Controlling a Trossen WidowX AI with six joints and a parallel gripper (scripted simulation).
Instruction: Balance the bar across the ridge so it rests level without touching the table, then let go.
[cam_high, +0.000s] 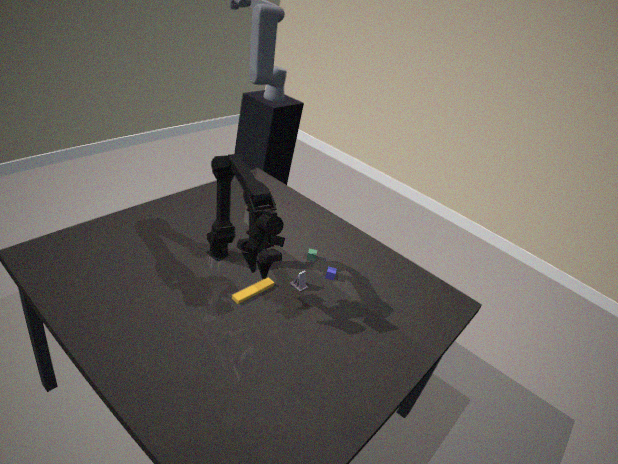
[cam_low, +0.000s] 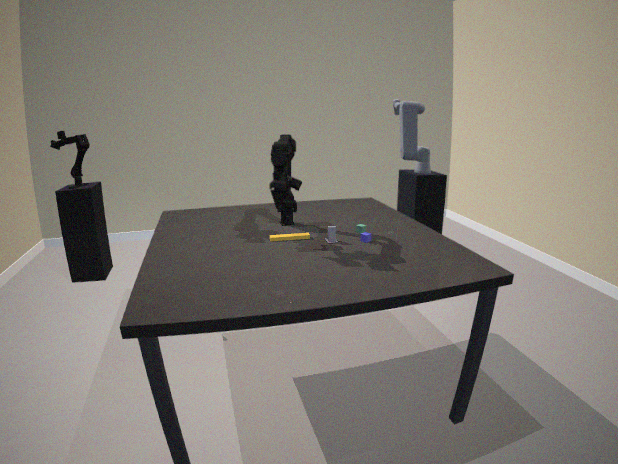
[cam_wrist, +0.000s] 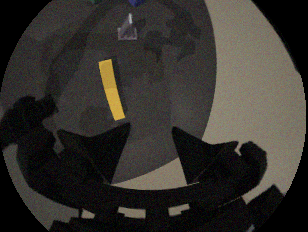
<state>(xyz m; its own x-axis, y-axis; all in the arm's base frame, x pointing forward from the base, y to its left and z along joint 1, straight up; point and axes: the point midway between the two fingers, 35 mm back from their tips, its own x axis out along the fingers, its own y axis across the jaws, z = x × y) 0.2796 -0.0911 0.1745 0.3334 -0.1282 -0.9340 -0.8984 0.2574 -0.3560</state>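
Now: gripper tip 130 mm above the bar, 60 mm to the right of it and 60 mm past it. The rest, counted from my gripper tip: blue cube: 360 mm to the left, 130 mm below, 60 mm ahead; green cube: 380 mm to the left, 130 mm below, 60 mm behind.
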